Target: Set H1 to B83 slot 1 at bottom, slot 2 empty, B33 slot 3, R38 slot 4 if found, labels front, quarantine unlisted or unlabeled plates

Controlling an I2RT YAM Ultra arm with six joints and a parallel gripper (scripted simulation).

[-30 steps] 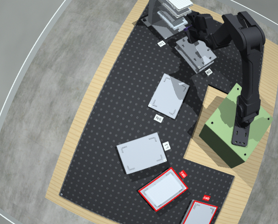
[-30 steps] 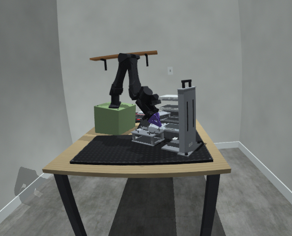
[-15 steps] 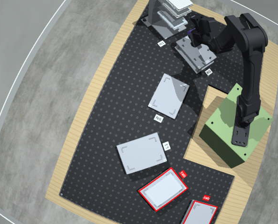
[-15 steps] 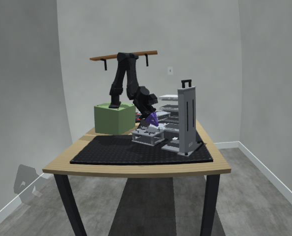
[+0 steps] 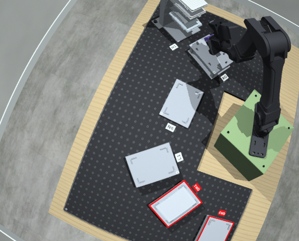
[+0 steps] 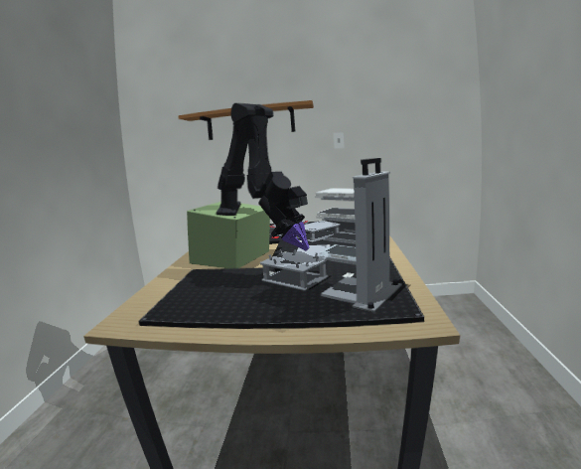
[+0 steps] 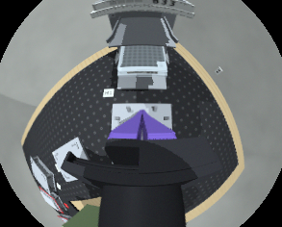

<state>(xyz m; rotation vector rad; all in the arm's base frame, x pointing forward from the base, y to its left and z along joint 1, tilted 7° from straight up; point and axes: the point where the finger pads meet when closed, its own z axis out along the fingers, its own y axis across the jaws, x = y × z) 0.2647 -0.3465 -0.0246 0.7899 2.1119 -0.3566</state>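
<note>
Right now the regrip nest RG is 40 mm behind my hand, 30 mm to the left of it and 50 mm below it. Also, from my hand: plate hotel H1: 160 mm ahead, 140 mm to the right, 50 mm above; then landing nest L1: 90 mm ahead, 530 mm to the left, 60 mm below; then recovery nest N6: 40 mm ahead, 270 mm to the left, 100 mm below.
</note>
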